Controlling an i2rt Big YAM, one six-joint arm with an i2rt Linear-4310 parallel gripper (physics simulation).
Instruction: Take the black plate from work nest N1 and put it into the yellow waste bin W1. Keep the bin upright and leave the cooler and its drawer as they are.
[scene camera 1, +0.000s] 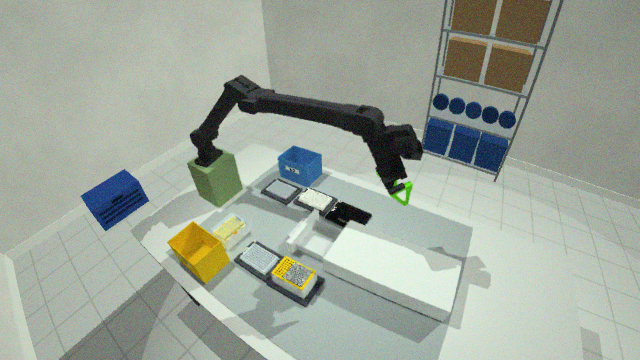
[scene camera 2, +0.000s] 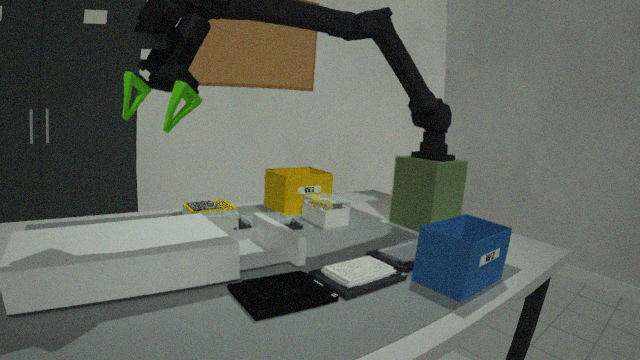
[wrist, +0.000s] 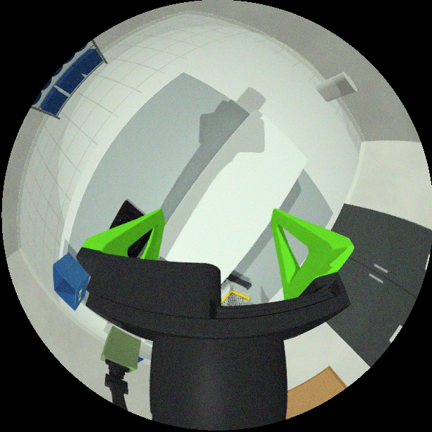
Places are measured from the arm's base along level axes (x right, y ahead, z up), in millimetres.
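Pixels of known places: gripper, between the fingertips: (scene camera 1: 400, 196) (scene camera 2: 144, 125); arm's base, origin of its link: (scene camera 1: 209, 158) (scene camera 2: 433, 158).
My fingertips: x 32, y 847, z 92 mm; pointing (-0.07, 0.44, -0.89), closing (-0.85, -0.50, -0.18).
Ahead of a thing's pixels: the offset from my fingertips to its top centre. "spot": to the spot under its first point.
The black plate @(dx -129, dy -201, dz -270 mm) (scene camera 1: 348, 213) (scene camera 2: 282, 296) (wrist: 127, 216) lies flat at work nest N1, beside the cooler; plate and nest edge are hard to tell apart. The yellow waste bin W1 @(dx +324, dy -626, dz -176 mm) (scene camera 1: 212, 260) (scene camera 2: 276, 192) stands upright near the table edge, across the table from the plate. The white cooler (scene camera 1: 395, 265) (scene camera 2: 120, 260) (wrist: 225, 200) has its drawer @(spot: dx +60, dy -315, dz -238 mm) (scene camera 1: 303, 231) (scene camera 2: 280, 240) pulled out. My gripper (scene camera 1: 392, 190) (scene camera 2: 146, 125) (wrist: 217, 214) is open and empty, high above the table on the cooler side, away from the plate. In the wrist view the left finger partly covers the plate.
A blue bin W2 @(dx -315, dy -529, dz -176 mm) (scene camera 1: 300, 167) (scene camera 2: 462, 260) (wrist: 70, 280) stands beyond a white plate @(dx -160, dy -373, dz -270 mm) (scene camera 1: 315, 199) (scene camera 2: 358, 271) and a grey plate @(dx -160, dy -554, dz -276 mm) (scene camera 1: 281, 190). A tip box @(dx +243, dy -257, dz -219 mm) (scene camera 1: 295, 273) and a clear box @(dx +168, dy -601, dz -227 mm) (scene camera 1: 230, 230) (scene camera 2: 326, 212) stand near the yellow bin.
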